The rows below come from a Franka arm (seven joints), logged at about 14 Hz.
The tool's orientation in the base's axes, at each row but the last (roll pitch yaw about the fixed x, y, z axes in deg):
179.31 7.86 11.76
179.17 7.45 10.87
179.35 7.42 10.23
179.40 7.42 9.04
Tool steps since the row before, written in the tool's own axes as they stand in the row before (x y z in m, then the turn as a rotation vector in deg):
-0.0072 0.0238 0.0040 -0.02 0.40 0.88
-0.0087 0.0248 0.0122 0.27 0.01 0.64
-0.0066 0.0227 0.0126 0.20 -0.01 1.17
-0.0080 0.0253 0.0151 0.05 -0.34 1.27
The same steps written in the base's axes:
-0.0026 -0.0249 -0.0027 -0.05 -0.43 -0.86
-0.0053 -0.0264 -0.0106 0.19 0.02 -0.67
-0.0040 -0.0239 -0.0114 0.05 0.01 -1.19
-0.0057 -0.0267 -0.0137 -0.16 0.30 -1.27

